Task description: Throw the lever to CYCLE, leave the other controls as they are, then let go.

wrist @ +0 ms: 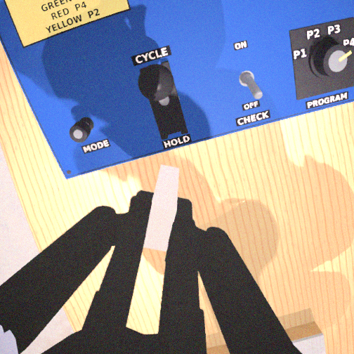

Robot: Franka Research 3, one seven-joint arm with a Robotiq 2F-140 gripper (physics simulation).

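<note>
The lever's black ball knob [156,82] stands at the upper end of its dark slot, just under the CYCLE label [151,55]. A bit of its grey stem shows below the ball, and the slot's lower part runs bare down to the HOLD label [177,141]. My gripper [166,182] is shut with nothing held. Its tips are in the lower middle of the wrist view, below the panel's lower edge in the picture and apart from the lever. A pale strip shows between the dark fingers.
On the blue panel [220,107], the MODE button [80,131] is left of the lever. The CHECK toggle [251,85] leans towards OFF. The PROGRAM knob [335,60] has its yellow mark towards P4. A yellow label [65,20] is at top left. Wooden table [240,175] lies below.
</note>
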